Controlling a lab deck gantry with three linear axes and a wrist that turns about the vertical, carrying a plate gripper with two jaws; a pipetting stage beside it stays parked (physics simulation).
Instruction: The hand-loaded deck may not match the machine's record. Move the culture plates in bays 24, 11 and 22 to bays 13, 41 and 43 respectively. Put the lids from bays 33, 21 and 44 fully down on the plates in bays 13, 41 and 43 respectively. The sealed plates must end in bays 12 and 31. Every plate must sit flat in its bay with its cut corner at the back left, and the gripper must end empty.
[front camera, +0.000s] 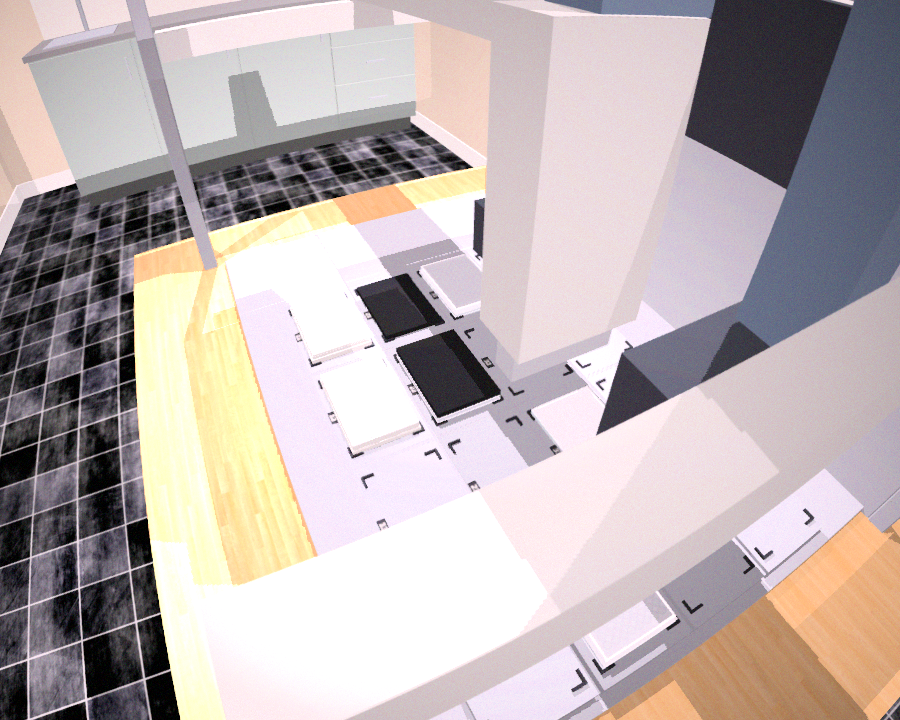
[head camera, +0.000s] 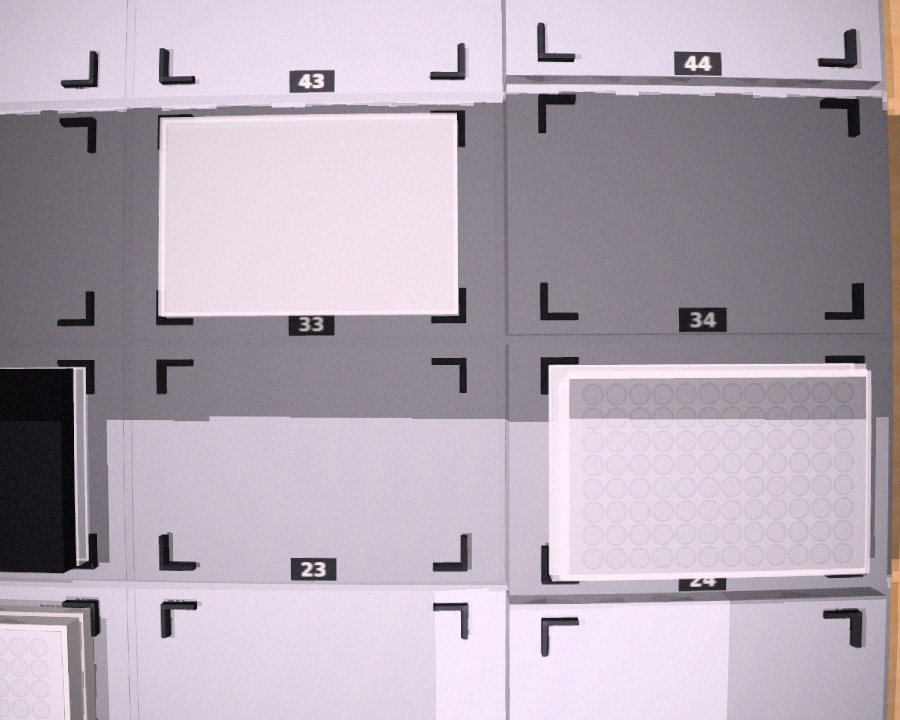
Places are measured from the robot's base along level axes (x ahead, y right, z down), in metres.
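Pixels of known places: robot's base, origin of the base link: (front camera: 290, 311).
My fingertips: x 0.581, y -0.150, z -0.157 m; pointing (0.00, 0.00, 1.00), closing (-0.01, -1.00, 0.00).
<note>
For each thing: its top centre in the pictures, then the offset to it from my fingertips.
- plate with round wells, middle of its top: (head camera: 720, 475) (front camera: 604, 583) dx -0.025, dy +0.000, dz +0.128 m
- plain white lid, middle of its top: (head camera: 306, 213) (front camera: 590, 432) dx -0.189, dy -0.107, dz +0.149 m
- black-topped piece, middle of its top: (front camera: 446, 368) dx -0.353, dy +0.000, dz +0.140 m
- black piece, middle of its top: (front camera: 397, 302) dx -0.517, dy +0.000, dz +0.149 m
- white piece, middle of its top: (front camera: 327, 320) dx -0.517, dy +0.107, dz +0.142 m
- white welled piece, middle of its top: (front camera: 367, 397) dx -0.353, dy +0.107, dz +0.142 m
- pale piece, middle of its top: (front camera: 461, 279) dx -0.517, dy -0.107, dz +0.142 m
The dark body of my gripper (front camera: 675, 352) hangs at the right in the front view; the front beam hides its jaws. No jaws show in the head view. A plate with round wells (head camera: 713, 472) (front camera: 634, 626) sits in bay 24. A plain white lid (head camera: 307, 217) (front camera: 566, 420) lies in bay 33. A black-topped piece (head camera: 33, 480) (front camera: 448, 375) with a pale edge is in bay 22, and another black piece (front camera: 397, 304) is in bay 21. A white piece (front camera: 330, 322) is in bay 11. The visible parts of bays 13, 43 and 44 are bare.
A white welled piece (front camera: 371, 405) (head camera: 30, 668) is in bay 12, and a pale piece (front camera: 454, 283) is in bay 31. A broad white column (front camera: 577, 187) stands over the deck's far side. The front beam (front camera: 638, 480) crosses the foreground. A thin post (front camera: 176, 135) rises at the left.
</note>
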